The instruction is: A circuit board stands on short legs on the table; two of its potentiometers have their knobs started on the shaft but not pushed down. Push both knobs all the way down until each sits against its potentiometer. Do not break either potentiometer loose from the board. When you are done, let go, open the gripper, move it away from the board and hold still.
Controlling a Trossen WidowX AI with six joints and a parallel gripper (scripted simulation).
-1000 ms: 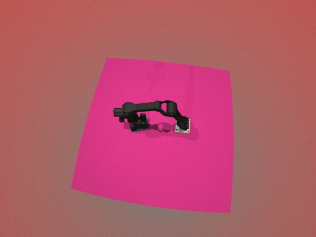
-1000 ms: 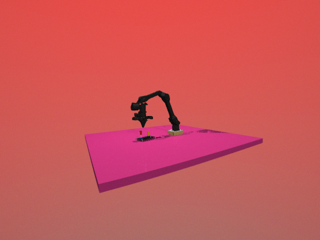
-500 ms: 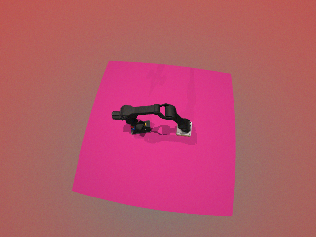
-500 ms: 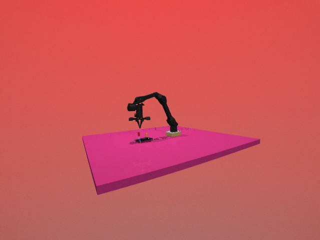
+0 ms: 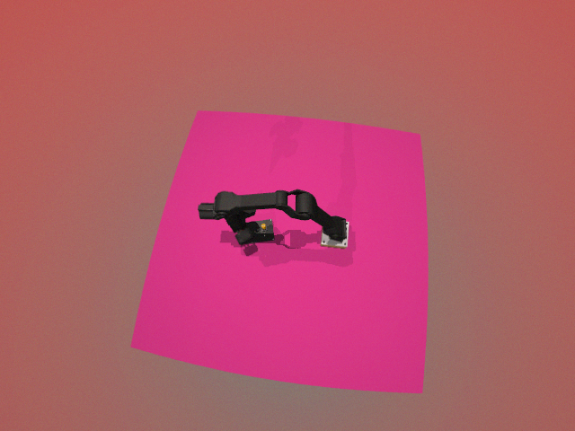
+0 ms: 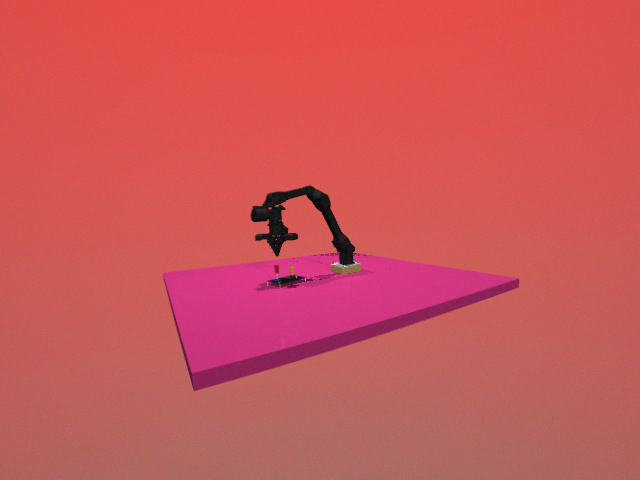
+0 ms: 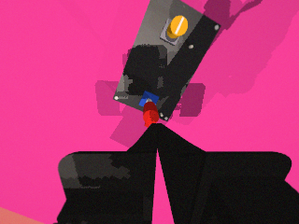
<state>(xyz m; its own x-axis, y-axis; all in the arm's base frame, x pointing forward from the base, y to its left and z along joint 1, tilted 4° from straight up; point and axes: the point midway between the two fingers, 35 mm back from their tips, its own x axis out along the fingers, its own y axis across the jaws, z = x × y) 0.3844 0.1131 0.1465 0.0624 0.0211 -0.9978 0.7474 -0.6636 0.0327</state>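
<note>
Right now the red knob is 1 cm ahead of my gripper tip, 1 cm to the left of it and 5 cm below it. Round my gripper tip: orange knob 8 cm behind, 5 cm to the right, 8 cm below.
</note>
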